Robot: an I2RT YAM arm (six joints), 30 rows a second.
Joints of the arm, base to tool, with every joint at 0 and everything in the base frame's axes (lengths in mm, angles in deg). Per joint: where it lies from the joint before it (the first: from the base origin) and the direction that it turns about. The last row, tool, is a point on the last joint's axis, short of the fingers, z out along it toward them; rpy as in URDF.
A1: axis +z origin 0 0 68
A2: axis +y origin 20 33.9 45.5
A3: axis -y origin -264 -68.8 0
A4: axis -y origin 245 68.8 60
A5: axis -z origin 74 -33.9 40.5
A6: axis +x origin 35.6 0 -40.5
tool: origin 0 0 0 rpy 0 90 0
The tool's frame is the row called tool.
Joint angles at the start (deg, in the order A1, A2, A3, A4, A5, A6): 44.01, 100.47, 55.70, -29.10, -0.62, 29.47
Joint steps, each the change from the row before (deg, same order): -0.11, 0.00, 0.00, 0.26, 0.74, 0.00; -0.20, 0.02, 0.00, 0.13, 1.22, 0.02; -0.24, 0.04, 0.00, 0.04, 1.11, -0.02; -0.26, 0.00, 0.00, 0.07, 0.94, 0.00; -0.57, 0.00, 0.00, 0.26, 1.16, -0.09; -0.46, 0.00, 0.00, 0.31, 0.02, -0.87; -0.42, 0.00, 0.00, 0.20, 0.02, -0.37
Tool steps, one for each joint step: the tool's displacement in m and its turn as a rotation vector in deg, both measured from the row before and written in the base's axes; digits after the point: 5 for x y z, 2 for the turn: 0.00108, -0.00043, 0.00014, -0.33, -0.68, -0.32; 0.00146, -0.00117, -0.00002, -0.76, -0.89, -0.56; 0.00144, -0.00140, -0.00016, -0.78, -0.74, -0.54; 0.00146, -0.00139, 0.00007, -0.61, -0.67, -0.53; 0.00295, -0.00253, 0.00019, -0.66, -0.96, -0.82; 0.00212, -0.00152, 0.00017, -0.04, -0.36, 0.36; 0.00182, -0.00151, 0.00011, 0.02, -0.21, -0.07
